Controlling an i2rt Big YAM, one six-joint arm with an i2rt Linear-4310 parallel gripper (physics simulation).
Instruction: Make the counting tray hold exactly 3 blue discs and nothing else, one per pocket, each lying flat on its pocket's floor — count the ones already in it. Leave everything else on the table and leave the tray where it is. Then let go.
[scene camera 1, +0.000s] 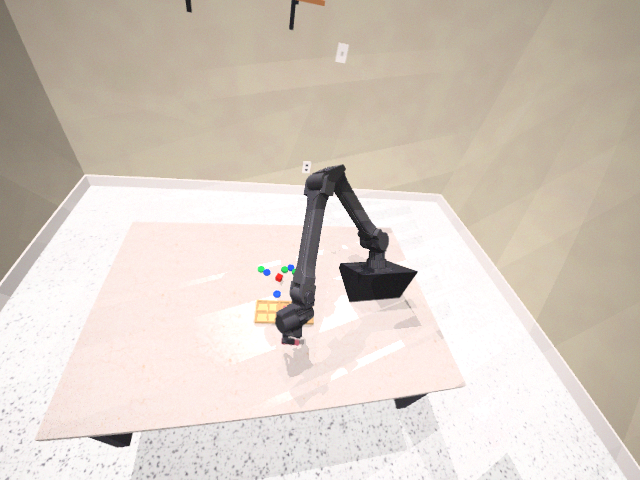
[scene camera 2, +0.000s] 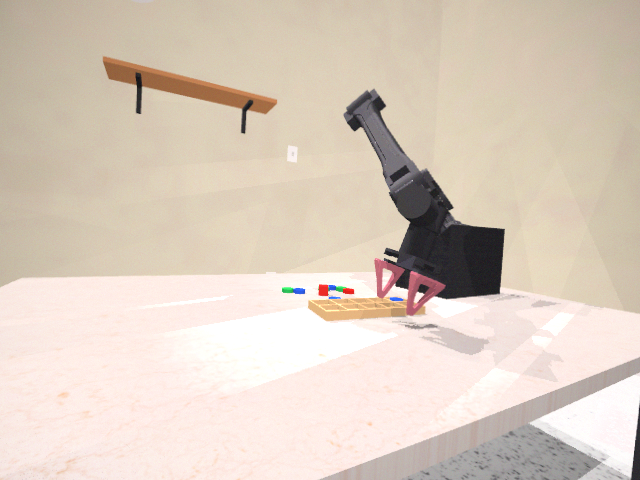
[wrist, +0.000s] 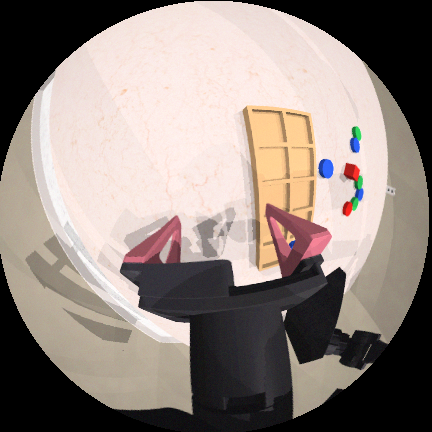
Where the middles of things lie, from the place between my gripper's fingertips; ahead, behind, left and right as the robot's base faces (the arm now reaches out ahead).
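My gripper's sitting 20 mm beyond the wooden counting tray (scene camera 2: 350, 308) at the moment, and it's 30 mm higher than the tray and 100 mm to the left of it.
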